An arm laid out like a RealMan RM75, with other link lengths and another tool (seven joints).
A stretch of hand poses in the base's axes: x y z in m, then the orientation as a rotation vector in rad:
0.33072 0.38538 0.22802 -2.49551 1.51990 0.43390
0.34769 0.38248 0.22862 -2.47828 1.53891 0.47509
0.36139 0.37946 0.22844 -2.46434 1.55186 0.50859
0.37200 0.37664 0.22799 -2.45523 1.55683 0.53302
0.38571 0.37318 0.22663 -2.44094 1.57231 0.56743
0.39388 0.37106 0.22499 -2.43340 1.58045 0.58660
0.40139 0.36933 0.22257 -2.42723 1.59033 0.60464
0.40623 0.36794 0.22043 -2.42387 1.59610 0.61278
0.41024 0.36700 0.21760 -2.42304 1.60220 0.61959
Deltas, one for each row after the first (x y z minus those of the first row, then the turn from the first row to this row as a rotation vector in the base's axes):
0.01697 -0.00290 0.00060 0.01211 0.02705 -0.01389
0.03067 -0.00592 0.00042 0.02272 0.04855 -0.02383
0.04128 -0.00874 -0.00003 0.03178 0.06330 -0.02835
0.05499 -0.01220 -0.00139 0.04082 0.08647 -0.03948
0.06316 -0.01432 -0.00303 0.04561 0.09945 -0.04520
0.07067 -0.01605 -0.00545 0.04814 0.11265 -0.05121
0.07551 -0.01744 -0.00759 0.04895 0.11887 -0.05481
0.07952 -0.01838 -0.01042 0.04749 0.12500 -0.05749

